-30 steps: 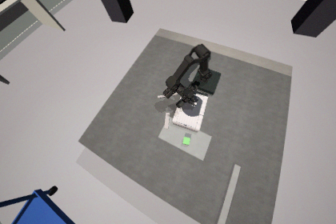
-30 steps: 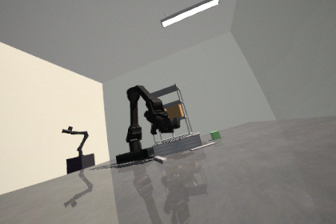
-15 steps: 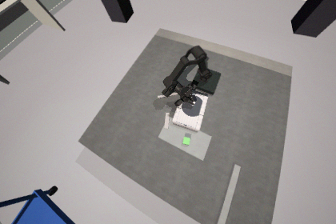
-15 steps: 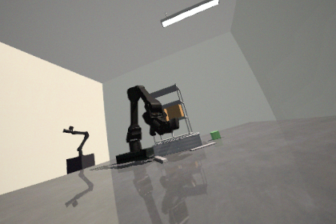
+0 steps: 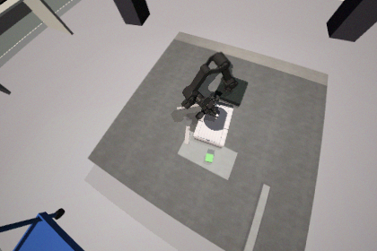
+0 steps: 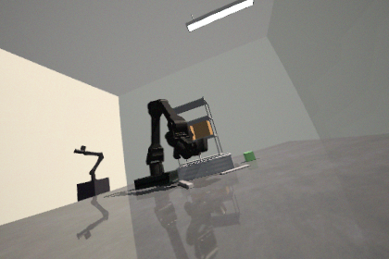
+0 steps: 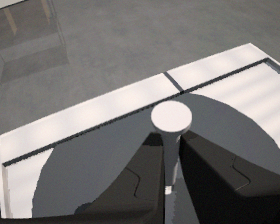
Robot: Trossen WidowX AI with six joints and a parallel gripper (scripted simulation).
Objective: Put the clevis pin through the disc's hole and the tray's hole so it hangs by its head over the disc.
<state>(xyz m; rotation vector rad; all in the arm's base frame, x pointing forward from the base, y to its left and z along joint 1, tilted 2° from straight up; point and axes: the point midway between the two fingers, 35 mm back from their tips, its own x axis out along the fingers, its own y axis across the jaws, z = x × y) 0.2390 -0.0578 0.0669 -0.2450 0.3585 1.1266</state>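
Now: the steel clevis pin 10 mm below my gripper tip. From my gripper tip the other things lie so: steel tray 50 mm below, 20 mm ahead, 10 mm to the right; dark aluminium disc 40 mm below, 10 mm to the right; green block 240 mm ahead, 70 mm below, 10 mm to the left.
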